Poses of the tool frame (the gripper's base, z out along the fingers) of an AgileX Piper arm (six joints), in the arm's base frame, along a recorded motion.
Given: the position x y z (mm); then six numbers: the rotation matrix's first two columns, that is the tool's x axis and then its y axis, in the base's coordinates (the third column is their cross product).
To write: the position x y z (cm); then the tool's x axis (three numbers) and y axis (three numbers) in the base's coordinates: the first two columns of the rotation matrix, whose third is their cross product. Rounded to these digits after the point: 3 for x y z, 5 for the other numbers.
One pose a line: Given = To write
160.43 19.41 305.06 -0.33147 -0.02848 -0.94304 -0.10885 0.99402 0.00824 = 16.043 1.941 30.506 -0.33147 -0.02848 -0.94304 -0.10885 0.99402 0.00824
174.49 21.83 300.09 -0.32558 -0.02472 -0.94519 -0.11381 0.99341 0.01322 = 17.449 2.183 30.009 -0.32558 -0.02472 -0.94519 -0.11381 0.99341 0.01322
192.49 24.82 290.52 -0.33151 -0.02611 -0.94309 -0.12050 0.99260 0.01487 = 19.249 2.482 29.052 -0.33151 -0.02611 -0.94309 -0.12050 0.99260 0.01487
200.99 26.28 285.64 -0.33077 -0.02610 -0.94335 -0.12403 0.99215 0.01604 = 20.099 2.628 28.564 -0.33077 -0.02610 -0.94335 -0.12403 0.99215 0.01604
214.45 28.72 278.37 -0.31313 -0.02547 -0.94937 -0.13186 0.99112 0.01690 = 21.445 2.872 27.837 -0.31313 -0.02547 -0.94937 -0.13186 0.99112 0.01690
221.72 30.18 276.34 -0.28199 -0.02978 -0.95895 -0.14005 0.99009 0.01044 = 22.172 3.018 27.634 -0.28199 -0.02978 -0.95895 -0.14005 0.99009 0.01044
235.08 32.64 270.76 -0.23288 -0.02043 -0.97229 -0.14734 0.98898 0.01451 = 23.508 3.264 27.076 -0.23288 -0.02043 -0.97229 -0.14734 0.98898 0.01451
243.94 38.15 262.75 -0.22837 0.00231 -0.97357 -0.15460 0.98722 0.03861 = 24.394 3.815 26.275 -0.22837 0.00231 -0.97357 -0.15460 0.98722 0.03861
